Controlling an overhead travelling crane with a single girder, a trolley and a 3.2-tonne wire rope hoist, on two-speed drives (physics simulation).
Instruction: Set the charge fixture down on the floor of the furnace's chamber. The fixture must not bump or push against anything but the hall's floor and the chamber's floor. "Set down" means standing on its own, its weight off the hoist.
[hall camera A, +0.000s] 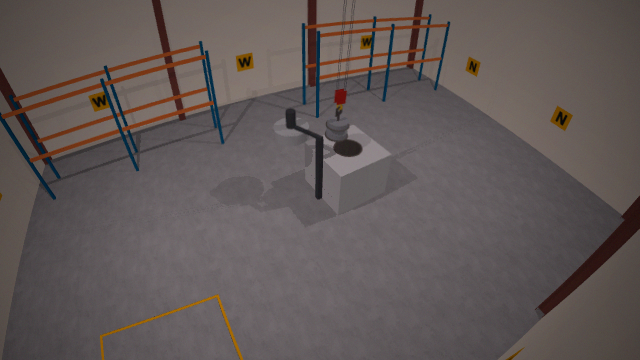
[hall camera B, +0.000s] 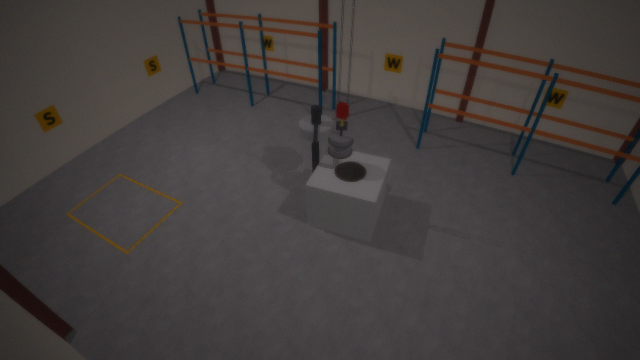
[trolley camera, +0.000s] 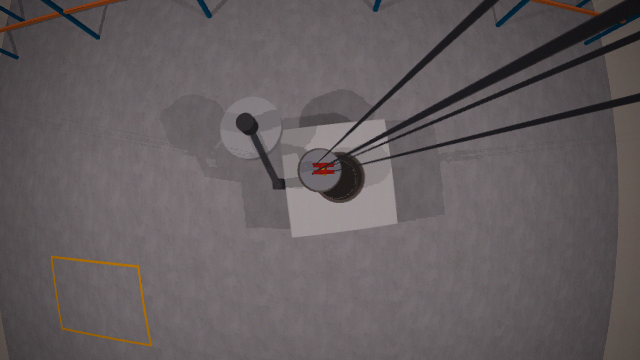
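The charge fixture (hall camera A: 337, 130) (hall camera B: 340, 147) (trolley camera: 320, 185), a grey body with stacked round tiers, hangs upright from my hook (hall camera A: 339, 113) (hall camera B: 341, 128) below the red hook block (hall camera A: 340, 96) (hall camera B: 342, 110) (trolley camera: 323, 168). The furnace (hall camera A: 364, 184) (hall camera B: 340, 210) (trolley camera: 345, 220) is a pale box with a dark round opening (hall camera A: 348, 148) (hall camera B: 350, 172) (trolley camera: 351, 186) in its top. The fixture is above the furnace top; in the trolley view it overlaps the opening's upper left part. In both hall views it shows up and left of the opening. The chamber's floor is hidden.
A dark post with an arm (hall camera A: 319, 170) (hall camera B: 315, 156) (trolley camera: 263, 159) stands close beside the furnace. A round pale lid (hall camera A: 282, 129) (hall camera B: 305, 126) (trolley camera: 265, 115) is under the arm's end. Blue and orange racks (hall camera A: 318, 75) (hall camera B: 320, 70) stand along the W wall. A yellow rectangle (hall camera A: 160, 316) (hall camera B: 150, 188) (trolley camera: 95, 261) marks the floor.
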